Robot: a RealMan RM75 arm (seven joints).
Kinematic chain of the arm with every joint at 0, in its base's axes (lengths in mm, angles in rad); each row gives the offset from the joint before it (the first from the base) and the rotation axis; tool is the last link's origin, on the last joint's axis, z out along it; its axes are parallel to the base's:
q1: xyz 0 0 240.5 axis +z
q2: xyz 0 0 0 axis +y
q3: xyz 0 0 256 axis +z
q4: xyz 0 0 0 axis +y
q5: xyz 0 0 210 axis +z
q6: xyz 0 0 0 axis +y
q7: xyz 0 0 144 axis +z
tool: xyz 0 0 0
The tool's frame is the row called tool.
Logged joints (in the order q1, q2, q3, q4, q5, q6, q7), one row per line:
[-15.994, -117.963, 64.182, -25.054, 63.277, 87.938, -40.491]
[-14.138, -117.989, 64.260, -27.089, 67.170, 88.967, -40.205]
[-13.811, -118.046, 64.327, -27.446, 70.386, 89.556, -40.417]
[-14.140, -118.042, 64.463, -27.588, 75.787, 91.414, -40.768]
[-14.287, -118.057, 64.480, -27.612, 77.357, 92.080, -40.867]
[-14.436, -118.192, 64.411, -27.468, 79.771, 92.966, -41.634]
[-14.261, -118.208, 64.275, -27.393, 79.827, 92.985, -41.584]
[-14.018, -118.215, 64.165, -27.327, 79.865, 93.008, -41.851]
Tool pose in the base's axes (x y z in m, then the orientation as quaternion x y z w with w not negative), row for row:
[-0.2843, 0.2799, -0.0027, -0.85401, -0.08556, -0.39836, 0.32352]
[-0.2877, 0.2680, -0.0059, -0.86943, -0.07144, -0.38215, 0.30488]
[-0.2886, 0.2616, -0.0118, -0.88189, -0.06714, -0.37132, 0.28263]
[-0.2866, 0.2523, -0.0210, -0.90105, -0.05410, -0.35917, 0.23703]
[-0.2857, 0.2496, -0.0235, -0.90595, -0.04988, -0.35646, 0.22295]
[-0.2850, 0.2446, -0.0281, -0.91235, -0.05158, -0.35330, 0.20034]
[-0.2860, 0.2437, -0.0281, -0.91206, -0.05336, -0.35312, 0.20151]
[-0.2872, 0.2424, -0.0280, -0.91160, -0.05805, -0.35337, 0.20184]
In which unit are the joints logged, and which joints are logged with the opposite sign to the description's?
The joints are logged in degrees. Opposite sign: q4.
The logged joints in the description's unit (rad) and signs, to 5 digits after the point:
[-0.27915, -2.05884, 1.12019, 0.43727, 1.10439, 1.53481, -0.70670]
[-0.24675, -2.05930, 1.12155, 0.47279, 1.17234, 1.55277, -0.70171]
[-0.24105, -2.06029, 1.12272, 0.47902, 1.22847, 1.56305, -0.70541]
[-0.24679, -2.06022, 1.12509, 0.48150, 1.32273, 1.59548, -0.71154]
[-0.24936, -2.06048, 1.12539, 0.48192, 1.35013, 1.60710, -0.71326]
[-0.25196, -2.06284, 1.12418, 0.47941, 1.39227, 1.62256, -0.72665]
[-0.24890, -2.06312, 1.12181, 0.47810, 1.39324, 1.62289, -0.72578]
[-0.24466, -2.06324, 1.11989, 0.47695, 1.39391, 1.62330, -0.73044]

